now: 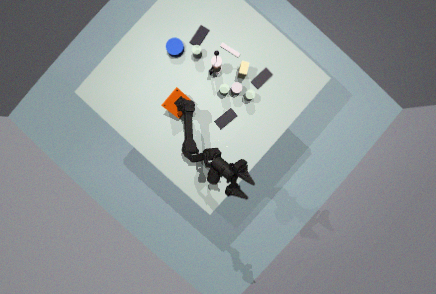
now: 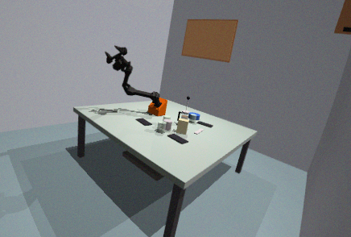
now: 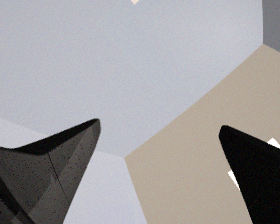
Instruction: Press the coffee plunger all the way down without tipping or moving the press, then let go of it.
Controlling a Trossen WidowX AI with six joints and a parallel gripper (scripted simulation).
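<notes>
My gripper tip is now 380 mm short of the coffee press, 570 mm to the right of it and 440 mm above it. The rest, counted from my gripper tip: cream block: 500 mm ahead, 420 mm to the left, 510 mm below; white bar: 560 mm ahead, 590 mm to the left, 560 mm below; blue disc: 300 mm ahead, 870 mm to the left, 540 mm below.
</notes>
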